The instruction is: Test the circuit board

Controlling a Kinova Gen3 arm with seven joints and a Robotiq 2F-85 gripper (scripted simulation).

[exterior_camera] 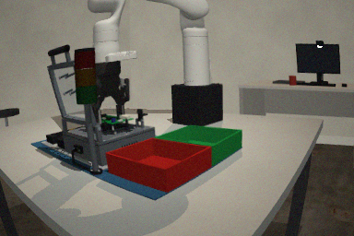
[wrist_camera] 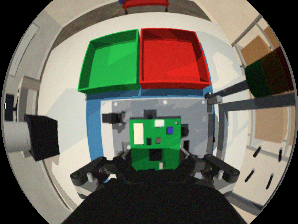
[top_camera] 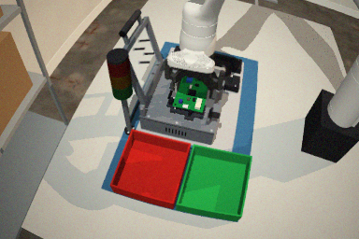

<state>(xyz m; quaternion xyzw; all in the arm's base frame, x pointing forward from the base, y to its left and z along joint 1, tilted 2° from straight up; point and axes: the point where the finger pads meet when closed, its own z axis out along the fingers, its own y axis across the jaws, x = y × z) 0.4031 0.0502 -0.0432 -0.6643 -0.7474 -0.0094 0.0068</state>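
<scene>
Right now my hand is right at the green circuit board. Round my hand: tester lid (120 mm ahead, 10 mm to the left, 100 mm above); green bin (130 mm behind, 190 mm to the left, 70 mm below); red bin (20 mm ahead, 200 mm to the left, 70 mm below).
</scene>
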